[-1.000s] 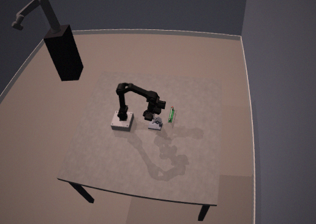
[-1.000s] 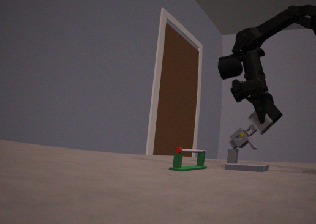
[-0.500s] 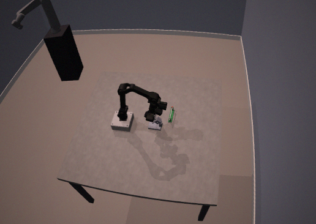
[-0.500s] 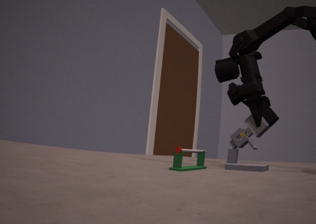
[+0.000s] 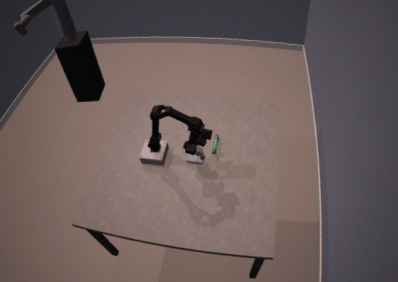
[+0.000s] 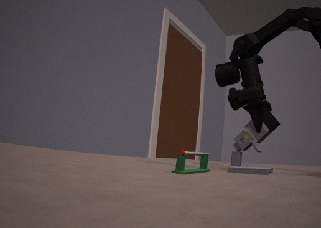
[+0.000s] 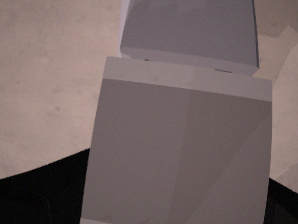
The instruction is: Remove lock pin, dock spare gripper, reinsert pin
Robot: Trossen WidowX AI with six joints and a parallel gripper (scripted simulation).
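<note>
Right now my gripper tip is 5 cm above the grey mount, 4 cm short of it and 1 cm to the left of it. Also, from my gripper tip: green cradle 15 cm ahead, 10 cm to the left, 8 cm below; then spare gripper 1 cm ahead, 1 cm above.
</note>
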